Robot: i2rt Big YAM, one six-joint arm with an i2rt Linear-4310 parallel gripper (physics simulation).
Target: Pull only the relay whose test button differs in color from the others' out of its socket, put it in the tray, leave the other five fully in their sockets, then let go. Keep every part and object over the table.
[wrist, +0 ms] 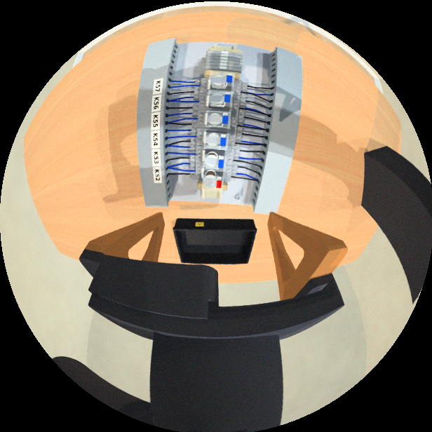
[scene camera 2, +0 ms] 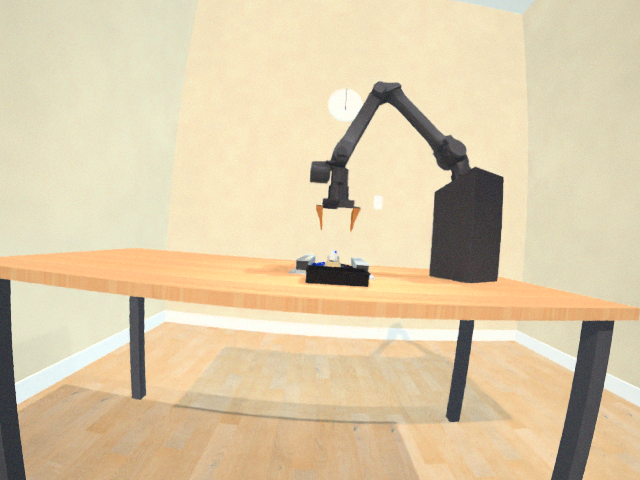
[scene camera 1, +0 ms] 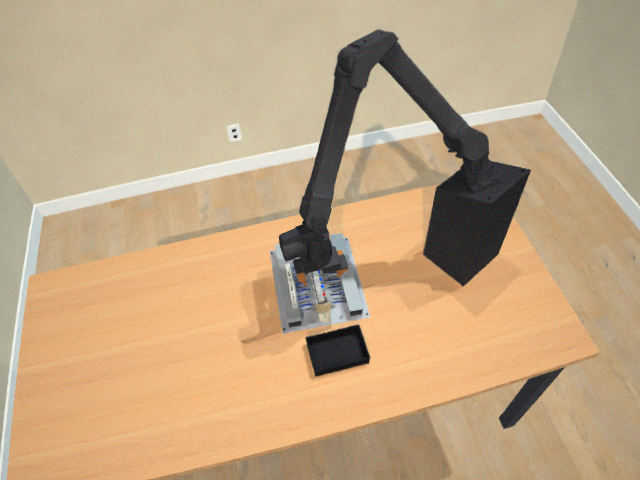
gripper: wrist 215, 217; scene camera 2; scene camera 1
same spot on gripper: (scene camera 1: 340, 269) = (scene camera 2: 353, 207)
